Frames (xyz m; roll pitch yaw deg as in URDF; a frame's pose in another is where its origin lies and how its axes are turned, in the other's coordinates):
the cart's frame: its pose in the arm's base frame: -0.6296 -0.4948 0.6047 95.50 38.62 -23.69
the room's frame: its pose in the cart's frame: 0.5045 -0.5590 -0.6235 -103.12 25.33 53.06
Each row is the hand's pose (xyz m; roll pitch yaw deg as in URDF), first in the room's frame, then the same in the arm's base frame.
Working: the room's frame: its pose in the arm's base frame: -0.2816 0.0888 -0.0982 -15.36 -14.76 -2.05

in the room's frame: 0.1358 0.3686 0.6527 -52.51 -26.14 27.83
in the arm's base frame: -0.2669 0.6169 0.4506 -76.12 -30.38 35.09
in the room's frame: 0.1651 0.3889 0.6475 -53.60 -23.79 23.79
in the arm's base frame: -0.2353 0.6340 0.4480 -76.43 -29.67 30.13
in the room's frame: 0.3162 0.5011 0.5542 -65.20 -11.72 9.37
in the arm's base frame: -0.0558 0.7111 0.3708 -83.87 -23.25 11.01
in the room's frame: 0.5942 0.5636 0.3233 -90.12 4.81 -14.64
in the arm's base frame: 0.2737 0.6984 0.2103 -100.99 -13.42 -17.86
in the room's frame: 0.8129 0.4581 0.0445 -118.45 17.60 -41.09
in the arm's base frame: 0.5401 0.5132 0.0331 -119.92 -3.53 -45.32
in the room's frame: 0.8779 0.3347 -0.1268 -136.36 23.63 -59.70
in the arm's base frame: 0.6308 0.3455 -0.0785 -131.14 3.06 -62.53
